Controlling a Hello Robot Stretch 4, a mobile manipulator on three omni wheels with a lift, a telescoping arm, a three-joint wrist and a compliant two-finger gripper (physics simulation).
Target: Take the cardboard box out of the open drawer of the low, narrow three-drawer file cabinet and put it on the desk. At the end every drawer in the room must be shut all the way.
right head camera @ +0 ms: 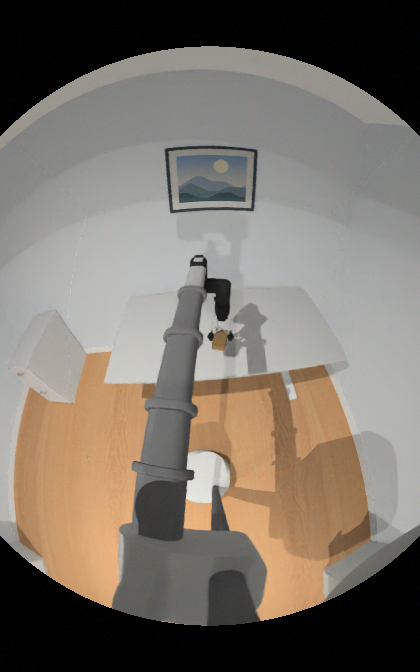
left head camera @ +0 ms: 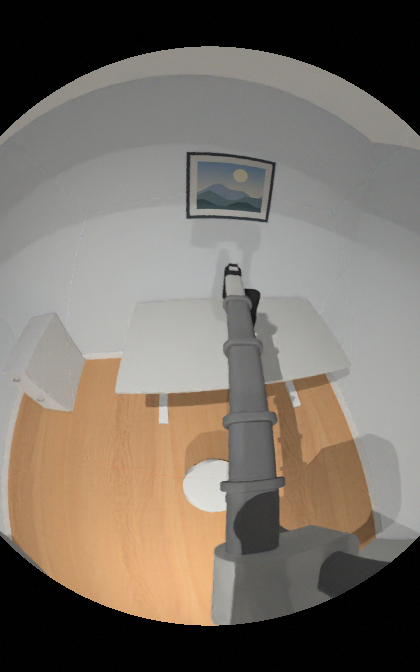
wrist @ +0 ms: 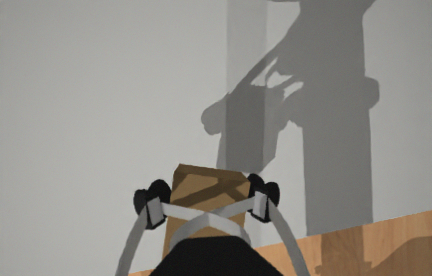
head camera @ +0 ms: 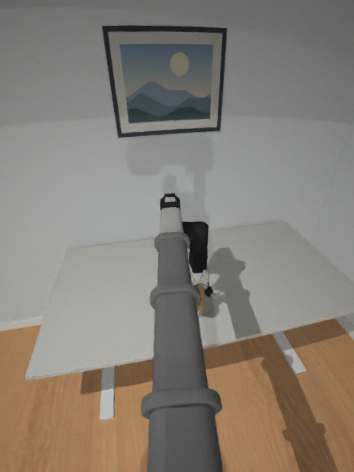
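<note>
The brown cardboard box (right head camera: 219, 341) (wrist: 210, 195) (head camera: 201, 300) is held between the fingertips of my gripper (right head camera: 220, 336) (wrist: 206, 192), which is shut on it. In the head camera the arm partly covers both. The box hangs over the front part of the white desk (head camera: 100, 300) (left head camera: 170, 345) (right head camera: 145, 340) (wrist: 100, 100). Its shadow falls on the desk top, apart from the box in the wrist view, so it looks raised above the surface. The low three-drawer file cabinet of the task cannot be made out for certain in these views.
A white cabinet (left head camera: 52, 365) (right head camera: 50, 357) with small handles stands left of the desk; no drawer of it is seen pulled out. A round white object (left head camera: 207, 485) (right head camera: 207, 475) is on the floor before the desk. A pale furniture edge (right head camera: 350, 565) shows at the lower right. A picture (head camera: 167, 82) hangs behind.
</note>
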